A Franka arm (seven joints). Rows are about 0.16 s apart.
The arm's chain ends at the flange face. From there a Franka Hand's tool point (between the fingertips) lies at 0.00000 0.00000 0.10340 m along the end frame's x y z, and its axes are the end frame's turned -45 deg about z.
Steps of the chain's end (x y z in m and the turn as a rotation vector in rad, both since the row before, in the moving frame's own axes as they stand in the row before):
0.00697, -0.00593, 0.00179, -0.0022, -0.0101, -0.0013
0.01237, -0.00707, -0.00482, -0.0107, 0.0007, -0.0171
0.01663, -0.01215, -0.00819, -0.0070, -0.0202, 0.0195
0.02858, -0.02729, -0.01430, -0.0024, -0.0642, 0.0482
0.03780, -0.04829, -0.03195, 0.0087, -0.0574, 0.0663
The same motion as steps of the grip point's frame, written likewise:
0.00822, 0.00016, 0.00178, 0.0056, -0.0087, -0.0013
0.01302, 0.00459, -0.00483, -0.0081, -0.0071, -0.0171
0.01837, 0.00218, -0.00821, 0.0093, -0.0192, 0.0195
0.03475, -0.00372, -0.01451, 0.0437, -0.0471, 0.0482
0.05748, -0.01236, -0.03212, 0.0467, -0.0344, 0.0663

